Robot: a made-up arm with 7 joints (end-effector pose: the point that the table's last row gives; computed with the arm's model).
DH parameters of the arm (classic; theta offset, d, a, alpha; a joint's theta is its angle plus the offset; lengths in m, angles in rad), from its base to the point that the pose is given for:
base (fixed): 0 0 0 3.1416
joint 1: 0 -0.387 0 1.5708
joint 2: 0 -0.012 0 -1.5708
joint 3: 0 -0.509 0 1.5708
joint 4: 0 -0.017 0 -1.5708
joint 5: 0 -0.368 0 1.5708
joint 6: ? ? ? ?
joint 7: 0 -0.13 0 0
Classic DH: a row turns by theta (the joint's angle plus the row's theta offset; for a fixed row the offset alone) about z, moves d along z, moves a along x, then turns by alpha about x.
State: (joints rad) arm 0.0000 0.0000 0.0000 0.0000 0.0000 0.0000 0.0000
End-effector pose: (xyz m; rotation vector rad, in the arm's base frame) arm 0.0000 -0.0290 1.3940 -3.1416 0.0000 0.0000
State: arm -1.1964 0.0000 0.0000 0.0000 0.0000 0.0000 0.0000
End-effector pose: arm 0.0270 -0.0106 1.3940 -2.5961 -1.7692 0.0000
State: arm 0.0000 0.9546 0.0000 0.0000 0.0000 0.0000 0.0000
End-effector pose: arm 0.8218 -0.0290 0.9690 -2.7905 0.0000 1.4432
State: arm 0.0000 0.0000 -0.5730 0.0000 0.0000 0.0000 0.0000
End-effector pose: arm 0.0092 -0.0263 1.3940 -3.0135 -0.8878 0.0000
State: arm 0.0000 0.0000 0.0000 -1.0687 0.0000 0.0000 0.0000
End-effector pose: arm -0.4365 -0.0290 1.1357 -2.7036 0.0000 -1.6000
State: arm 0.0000 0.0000 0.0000 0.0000 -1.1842 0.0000 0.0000
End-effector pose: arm 0.0000 -0.0290 1.3940 -2.6068 -1.7533 0.0000
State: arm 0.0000 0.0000 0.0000 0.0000 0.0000 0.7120 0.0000
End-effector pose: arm 0.0849 -0.0290 1.3624 -2.9446 0.0000 1.0949
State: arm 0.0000 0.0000 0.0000 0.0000 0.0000 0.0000 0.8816
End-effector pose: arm 0.0000 -0.0290 1.3940 -2.8413 1.3404 0.0000
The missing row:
joint 6: 0 0 0 -1.5708
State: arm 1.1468 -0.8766 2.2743 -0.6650 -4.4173 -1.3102 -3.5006
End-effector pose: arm -0.1295 0.5015 1.0986 -1.4138 1.9656 0.0077
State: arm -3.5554 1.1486 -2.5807 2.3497 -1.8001 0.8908 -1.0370
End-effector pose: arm -0.0125 -0.1124 0.7720 0.7642 -2.2619 0.5587
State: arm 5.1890 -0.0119 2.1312 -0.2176 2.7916 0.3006 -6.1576
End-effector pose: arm -0.0927 0.0906 1.3693 1.0420 2.4510 -0.2718
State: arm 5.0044 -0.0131 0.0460 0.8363 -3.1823 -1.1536 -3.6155
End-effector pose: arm 0.1502 0.3533 1.0949 0.9135 1.1285 -2.0432
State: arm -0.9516 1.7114 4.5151 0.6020 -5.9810 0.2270 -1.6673
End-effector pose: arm 0.2841 0.8988 0.2946 1.3513 -1.0660 1.3341
